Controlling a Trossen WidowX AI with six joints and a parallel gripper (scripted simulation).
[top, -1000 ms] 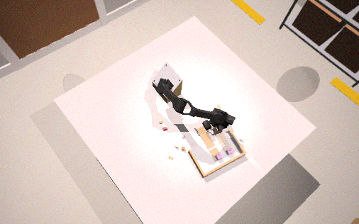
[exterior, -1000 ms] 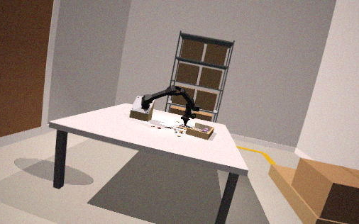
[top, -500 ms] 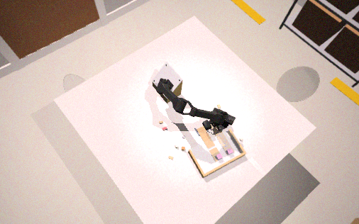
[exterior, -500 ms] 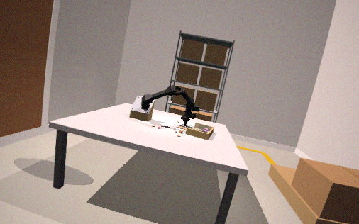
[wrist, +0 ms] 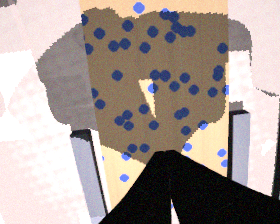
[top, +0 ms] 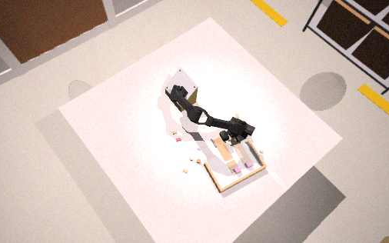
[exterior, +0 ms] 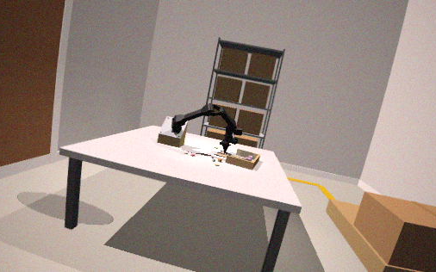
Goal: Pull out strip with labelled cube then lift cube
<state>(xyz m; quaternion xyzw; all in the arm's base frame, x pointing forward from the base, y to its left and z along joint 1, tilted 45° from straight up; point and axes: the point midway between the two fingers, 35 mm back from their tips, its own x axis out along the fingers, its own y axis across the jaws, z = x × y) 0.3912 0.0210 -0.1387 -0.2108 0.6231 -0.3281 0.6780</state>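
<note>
The strip lies 30 mm ahead of my gripper tip and 100 mm to the right of it.
</note>
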